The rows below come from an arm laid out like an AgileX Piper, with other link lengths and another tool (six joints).
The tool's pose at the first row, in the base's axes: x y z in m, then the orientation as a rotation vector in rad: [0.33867, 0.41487, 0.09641, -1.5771, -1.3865, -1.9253]
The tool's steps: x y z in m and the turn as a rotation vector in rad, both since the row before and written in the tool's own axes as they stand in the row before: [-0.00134, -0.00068, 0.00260, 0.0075, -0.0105, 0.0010]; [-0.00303, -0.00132, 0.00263, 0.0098, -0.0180, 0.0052]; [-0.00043, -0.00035, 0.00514, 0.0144, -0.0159, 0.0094]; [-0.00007, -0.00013, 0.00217, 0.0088, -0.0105, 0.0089]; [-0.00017, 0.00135, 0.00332, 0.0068, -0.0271, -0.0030]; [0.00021, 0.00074, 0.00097, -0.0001, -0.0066, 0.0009]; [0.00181, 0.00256, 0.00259, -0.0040, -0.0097, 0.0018]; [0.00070, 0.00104, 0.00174, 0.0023, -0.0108, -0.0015]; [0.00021, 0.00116, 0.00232, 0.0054, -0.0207, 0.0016]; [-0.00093, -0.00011, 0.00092, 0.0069, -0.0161, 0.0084]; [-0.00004, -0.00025, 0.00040, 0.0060, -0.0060, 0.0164]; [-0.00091, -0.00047, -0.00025, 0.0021, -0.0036, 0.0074]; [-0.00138, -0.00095, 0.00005, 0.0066, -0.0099, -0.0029]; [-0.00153, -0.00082, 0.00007, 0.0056, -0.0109, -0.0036]
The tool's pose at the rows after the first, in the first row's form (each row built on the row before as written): [0.34020, 0.41685, 0.09475, -1.5864, -1.3952, -1.9117]; [0.34185, 0.41858, 0.09127, -1.6050, -1.4041, -1.8893]; [0.34477, 0.42272, 0.09023, -1.6206, -1.4109, -1.8610]; [0.34596, 0.42450, 0.08985, -1.6322, -1.4119, -1.8415]; [0.34896, 0.42647, 0.08989, -1.6587, -1.4309, -1.8209]; [0.35002, 0.42698, 0.09026, -1.6667, -1.4326, -1.8167]; [0.35295, 0.42856, 0.09259, -1.6804, -1.4319, -1.8141]; [0.35457, 0.42973, 0.09338, -1.6910, -1.4394, -1.8062]; [0.35676, 0.43110, 0.09368, -1.7126, -1.4495, -1.7875]; [0.35747, 0.43147, 0.09264, -1.7311, -1.4511, -1.7664]; [0.35753, 0.43188, 0.09241, -1.7418, -1.4390, -1.7483]; [0.35723, 0.43151, 0.09147, -1.7479, -1.4335, -1.7402]; [0.35683, 0.43140, 0.08985, -1.7544, -1.4449, -1.7287]; [0.35657, 0.43116, 0.08815, -1.7621, -1.4568, -1.7178]
